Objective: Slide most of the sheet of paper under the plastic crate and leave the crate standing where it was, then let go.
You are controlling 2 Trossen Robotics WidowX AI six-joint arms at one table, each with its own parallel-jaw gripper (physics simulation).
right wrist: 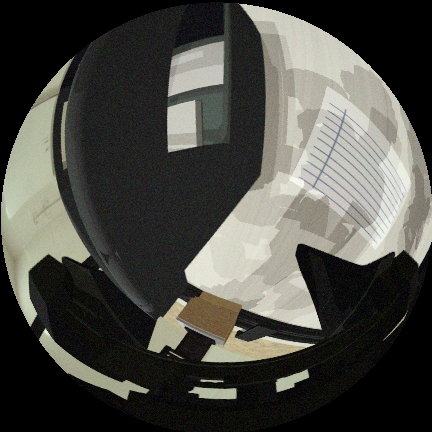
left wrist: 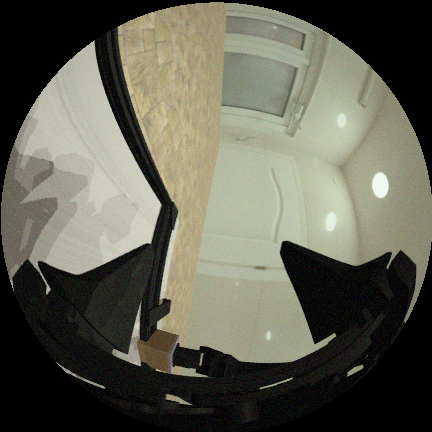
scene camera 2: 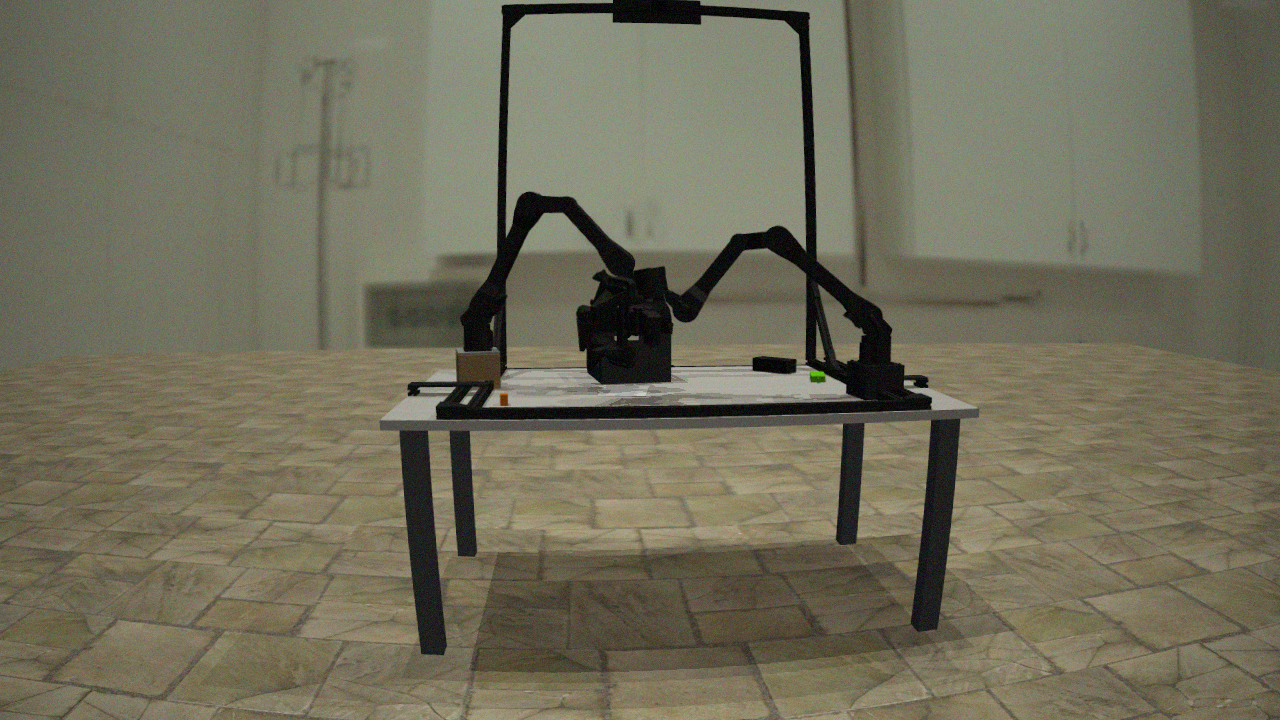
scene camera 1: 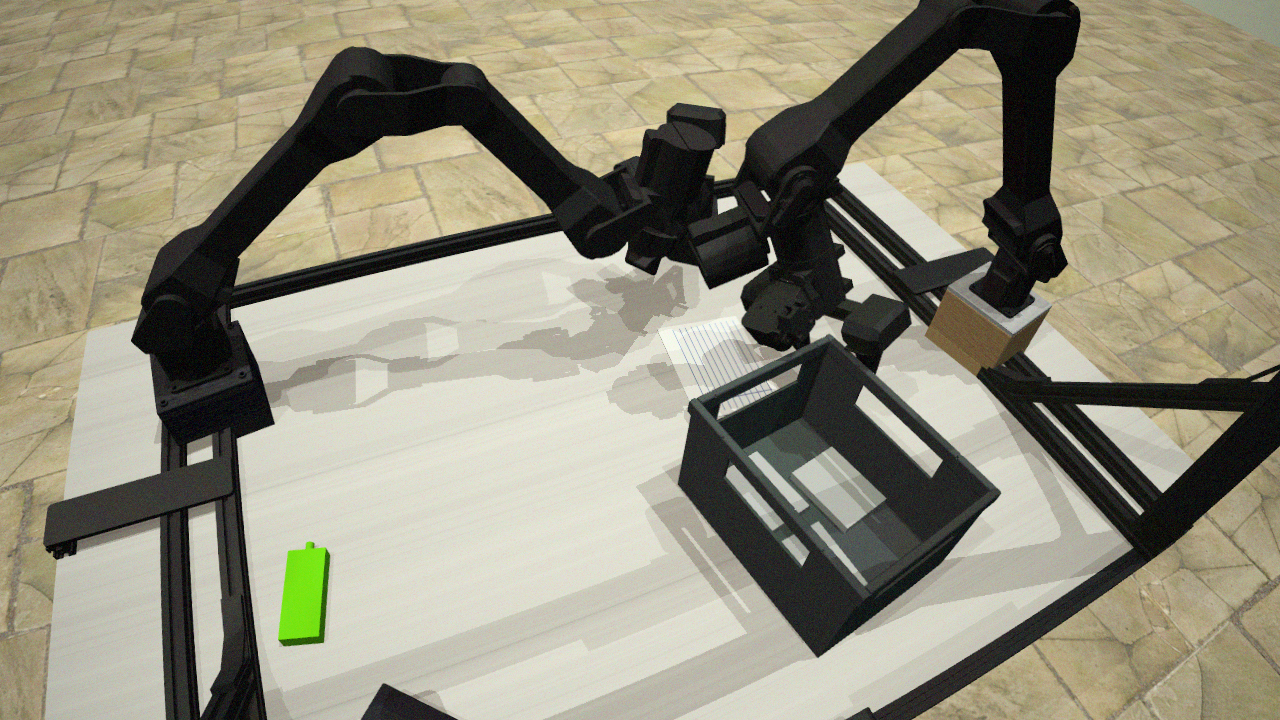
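The dark plastic crate (scene camera 1: 830, 572) (scene camera 2: 630, 366) (right wrist: 132, 193) stands upright on the white table (scene camera 1: 459, 465), right of middle. The lined sheet of paper (scene camera 1: 702, 346) (right wrist: 350, 169) lies flat on the table just beyond the crate's far left side. In the right wrist view a strip of bare table shows between them. My right gripper (scene camera 1: 826, 322) (right wrist: 239, 251) is open and empty at the crate's far corner, one finger on each side of it. My left gripper (scene camera 1: 712, 186) (left wrist: 217, 249) is open and empty, turned on its side, above the table behind the paper.
A brown box (scene camera 1: 962, 332) (scene camera 2: 479, 366) (left wrist: 158, 350) (right wrist: 211, 318) sits at the right arm's base. A green block (scene camera 1: 305, 596) (scene camera 2: 817, 376) lies at the table's near left. A black frame rail (scene camera 1: 423, 250) runs along the far edge. A small orange piece (scene camera 2: 503, 399) lies by the rails.
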